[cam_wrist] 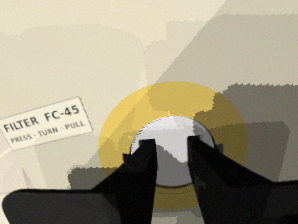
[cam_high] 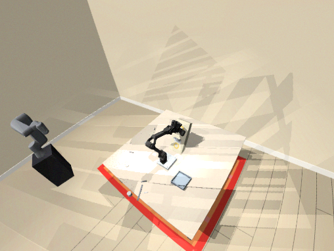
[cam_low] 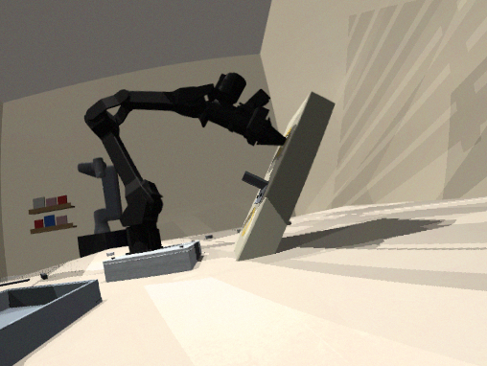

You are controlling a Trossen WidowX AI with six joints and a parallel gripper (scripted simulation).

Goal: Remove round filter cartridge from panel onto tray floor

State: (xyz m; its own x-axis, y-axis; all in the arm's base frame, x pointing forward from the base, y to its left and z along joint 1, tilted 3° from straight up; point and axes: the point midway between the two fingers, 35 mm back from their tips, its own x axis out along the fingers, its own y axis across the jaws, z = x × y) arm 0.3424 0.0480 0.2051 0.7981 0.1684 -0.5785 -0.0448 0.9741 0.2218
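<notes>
Right now my gripper tip is 10 cm above the grey ledge, 9 cm past it and 2 cm to the left of it. Also, from my gripper tip: service panel 8 cm below, 4 cm behind, 1 cm to the right; then round filter cartridge 1 cm below, 1 cm ahead; then tray 39 cm behind, 35 cm to the right, 22 cm below.
</notes>
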